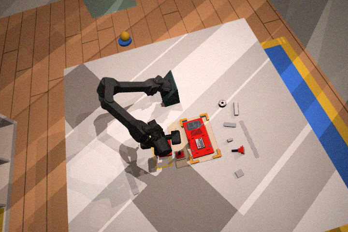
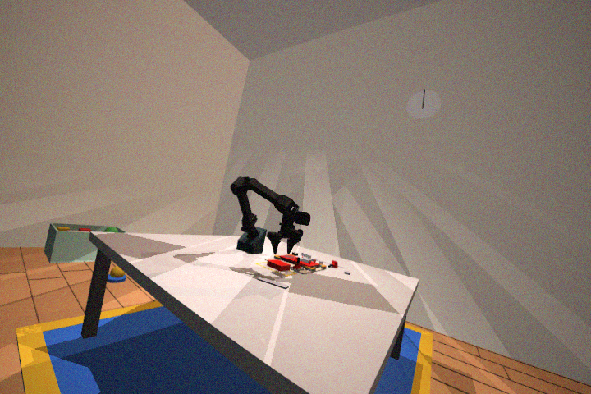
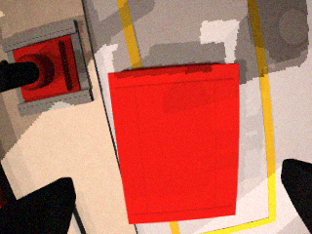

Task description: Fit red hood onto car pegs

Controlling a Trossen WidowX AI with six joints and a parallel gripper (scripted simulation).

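My gripper tip is 50 mm above the red hood and 10 mm past it. From my gripper tip the other things lie so: grey bar 440 mm to the left, 60 mm below, 50 mm ahead; engine block 190 mm to the left, 40 mm below, 20 mm ahead.
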